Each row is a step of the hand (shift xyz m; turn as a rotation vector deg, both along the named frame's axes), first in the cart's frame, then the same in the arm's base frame.
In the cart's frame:
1: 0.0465 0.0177 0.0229 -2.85 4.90 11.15
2: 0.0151 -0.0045 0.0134 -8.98 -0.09 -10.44
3: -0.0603 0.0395 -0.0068 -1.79 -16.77 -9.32
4: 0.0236 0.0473 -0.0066 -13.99 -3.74 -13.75
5: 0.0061 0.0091 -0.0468 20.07 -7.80 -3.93
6: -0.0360 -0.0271 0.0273 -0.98 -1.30 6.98
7: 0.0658 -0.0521 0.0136 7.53 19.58 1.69
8: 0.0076 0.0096 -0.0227 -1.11 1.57 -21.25
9: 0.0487 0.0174 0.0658 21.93 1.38 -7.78
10: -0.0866 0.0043 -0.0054 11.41 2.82 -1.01
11: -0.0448 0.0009 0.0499 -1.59 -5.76 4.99
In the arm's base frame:
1: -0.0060 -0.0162 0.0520 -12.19 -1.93 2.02
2: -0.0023 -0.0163 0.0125 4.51 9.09 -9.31
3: -0.0374 0.0536 -0.0311 13.89 -6.30 -11.77
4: -0.0052 0.0307 0.0433 6.58 10.04 -15.96
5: 0.0358 0.0320 0.0020 15.05 -10.29 12.11
6: -0.0253 -0.0236 -0.0397 -5.40 -4.70 -0.33
7: 0.0398 -0.0688 0.0303 -6.60 10.87 16.77
8: 0.0171 0.0177 0.0076 15.73 13.94 -3.66
9: -0.0391 -0.0422 0.0608 14.93 -1.92 17.80
10: -0.0345 0.0358 -0.0712 4.45 -1.22 10.86
11: -0.0591 -0.0132 -0.0288 -2.15 -6.62 -3.49

